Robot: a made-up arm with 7 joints. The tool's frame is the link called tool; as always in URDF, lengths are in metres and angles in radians. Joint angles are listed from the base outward. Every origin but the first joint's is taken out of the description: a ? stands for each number. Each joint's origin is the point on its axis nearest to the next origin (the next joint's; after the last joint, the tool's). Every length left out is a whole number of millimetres.
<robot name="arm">
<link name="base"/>
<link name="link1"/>
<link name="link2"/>
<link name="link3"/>
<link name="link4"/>
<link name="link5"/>
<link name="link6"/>
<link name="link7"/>
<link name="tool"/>
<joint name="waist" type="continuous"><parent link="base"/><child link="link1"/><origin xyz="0.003 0.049 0.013" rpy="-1.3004 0.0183 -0.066"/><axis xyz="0 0 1"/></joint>
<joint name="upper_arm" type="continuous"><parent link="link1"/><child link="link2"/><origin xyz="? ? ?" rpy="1.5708 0 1.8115"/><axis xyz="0 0 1"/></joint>
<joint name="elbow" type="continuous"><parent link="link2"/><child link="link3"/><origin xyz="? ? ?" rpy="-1.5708 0 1.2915"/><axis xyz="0 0 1"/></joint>
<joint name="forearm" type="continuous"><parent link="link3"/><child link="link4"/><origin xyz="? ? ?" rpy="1.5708 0 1.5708"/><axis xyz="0 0 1"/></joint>
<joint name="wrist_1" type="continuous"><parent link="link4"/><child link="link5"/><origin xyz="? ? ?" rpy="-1.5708 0 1.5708"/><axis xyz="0 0 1"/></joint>
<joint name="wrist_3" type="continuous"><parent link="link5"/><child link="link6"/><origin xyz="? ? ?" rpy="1.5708 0 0"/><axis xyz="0 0 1"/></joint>
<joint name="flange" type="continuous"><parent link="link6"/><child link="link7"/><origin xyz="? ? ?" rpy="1.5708 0 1.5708"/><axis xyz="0 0 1"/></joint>
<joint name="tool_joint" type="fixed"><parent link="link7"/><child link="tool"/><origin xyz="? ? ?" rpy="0 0 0"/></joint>
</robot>
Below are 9 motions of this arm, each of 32 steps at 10 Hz.
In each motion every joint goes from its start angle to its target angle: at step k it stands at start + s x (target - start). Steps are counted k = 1, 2, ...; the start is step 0. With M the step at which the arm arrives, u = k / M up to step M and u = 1 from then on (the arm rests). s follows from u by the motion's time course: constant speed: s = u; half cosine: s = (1 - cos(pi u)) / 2; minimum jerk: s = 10 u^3 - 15 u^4 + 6 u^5.
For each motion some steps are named. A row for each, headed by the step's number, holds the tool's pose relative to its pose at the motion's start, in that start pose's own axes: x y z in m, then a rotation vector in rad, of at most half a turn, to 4 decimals.
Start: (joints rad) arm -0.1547 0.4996 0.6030 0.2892 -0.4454 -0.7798 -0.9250
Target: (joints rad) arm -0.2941 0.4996 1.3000 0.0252 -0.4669 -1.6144 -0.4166
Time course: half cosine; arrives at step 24
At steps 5, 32:
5: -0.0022 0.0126 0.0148 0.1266 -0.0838 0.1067
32: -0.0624 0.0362 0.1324 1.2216 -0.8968 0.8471

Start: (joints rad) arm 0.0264 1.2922 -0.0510 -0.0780 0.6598 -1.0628 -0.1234
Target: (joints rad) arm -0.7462 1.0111 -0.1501 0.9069 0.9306 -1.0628 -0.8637
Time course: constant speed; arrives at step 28
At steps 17, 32:
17: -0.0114 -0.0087 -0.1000 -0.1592 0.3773 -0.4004
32: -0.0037 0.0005 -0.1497 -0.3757 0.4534 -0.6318

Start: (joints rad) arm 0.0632 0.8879 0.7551 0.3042 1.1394 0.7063 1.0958
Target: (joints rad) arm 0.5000 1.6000 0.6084 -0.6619 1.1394 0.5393 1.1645
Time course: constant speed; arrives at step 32
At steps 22, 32:
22: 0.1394 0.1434 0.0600 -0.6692 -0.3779 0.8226
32: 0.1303 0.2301 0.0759 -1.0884 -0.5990 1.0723

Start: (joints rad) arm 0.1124 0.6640 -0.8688 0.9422 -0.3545 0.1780 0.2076
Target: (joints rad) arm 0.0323 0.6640 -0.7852 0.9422 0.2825 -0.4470 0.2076
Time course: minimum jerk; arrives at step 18
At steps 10, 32:
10: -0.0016 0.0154 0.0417 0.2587 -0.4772 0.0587
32: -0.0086 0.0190 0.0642 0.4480 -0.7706 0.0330

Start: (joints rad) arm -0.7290 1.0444 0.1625 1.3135 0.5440 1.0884 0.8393
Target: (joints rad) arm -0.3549 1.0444 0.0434 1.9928 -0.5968 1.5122 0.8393
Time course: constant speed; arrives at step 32
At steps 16, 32:
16: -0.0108 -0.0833 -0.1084 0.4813 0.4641 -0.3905
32: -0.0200 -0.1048 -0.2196 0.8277 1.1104 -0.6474

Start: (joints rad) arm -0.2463 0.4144 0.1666 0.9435 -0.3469 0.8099 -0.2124
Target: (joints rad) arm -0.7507 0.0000 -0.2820 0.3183 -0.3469 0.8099 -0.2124
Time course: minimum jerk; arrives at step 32
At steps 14, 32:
14: -0.0243 -0.1429 0.0680 0.3253 -0.2505 -0.2530
32: -0.1549 -0.3612 0.0795 0.8536 -0.6929 -0.6980

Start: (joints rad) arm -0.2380 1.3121 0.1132 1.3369 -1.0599 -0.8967 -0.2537
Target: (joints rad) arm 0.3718 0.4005 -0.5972 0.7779 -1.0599 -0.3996 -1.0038
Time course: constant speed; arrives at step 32
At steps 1, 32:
1: -0.0083 -0.0084 -0.0101 -0.0091 0.0436 -0.0609
32: -0.4903 -0.1784 -0.0459 -1.1957 1.2558 -1.4682

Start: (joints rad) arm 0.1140 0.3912 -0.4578 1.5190 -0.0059 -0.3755 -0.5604
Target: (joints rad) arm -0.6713 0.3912 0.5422 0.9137 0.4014 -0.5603 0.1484
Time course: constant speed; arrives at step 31
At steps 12, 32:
12: -0.0397 0.0861 0.1762 0.0997 -0.5982 0.5374
32: -0.2574 0.1424 0.3607 -0.0787 -1.5554 1.4269

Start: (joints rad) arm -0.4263 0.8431 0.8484 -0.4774 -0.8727 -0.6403 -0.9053
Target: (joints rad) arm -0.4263 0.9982 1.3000 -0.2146 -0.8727 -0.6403 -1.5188
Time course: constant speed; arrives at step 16
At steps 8, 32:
8: -0.0194 0.0461 0.0245 0.1912 0.1322 -0.2450
32: -0.0369 0.0860 0.0601 0.3520 0.2847 -0.4567

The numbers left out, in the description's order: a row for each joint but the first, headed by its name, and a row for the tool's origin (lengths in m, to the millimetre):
upper_arm: -0.004 0.018 0
elbow: 0.239 -0.059 0
forearm: 0.002 -0.017 0
wrist_1: -0.162 -0.011 0
wrist_3: 0 0 0
flange: 0 0.059 0
tool: 0 0 0

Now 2 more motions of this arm.
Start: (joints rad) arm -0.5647 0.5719 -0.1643 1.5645 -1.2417 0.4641 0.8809
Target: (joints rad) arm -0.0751 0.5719 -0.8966 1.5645 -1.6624 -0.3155 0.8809
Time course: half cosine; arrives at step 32
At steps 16, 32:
16: 0.0824 0.0580 -0.0304 -0.0934 -0.2910 0.2503
32: 0.1391 0.1310 -0.0657 -0.0933 -0.6200 0.4101

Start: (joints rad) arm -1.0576 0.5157 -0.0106 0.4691 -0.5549 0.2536 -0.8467
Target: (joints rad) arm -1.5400 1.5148 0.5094 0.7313 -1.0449 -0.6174 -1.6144
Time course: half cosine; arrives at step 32
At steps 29, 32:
29: -0.3516 -0.0916 0.3652 1.7135 -0.6968 0.0809
32: -0.3598 -0.1000 0.3678 1.7596 -0.6991 0.0914

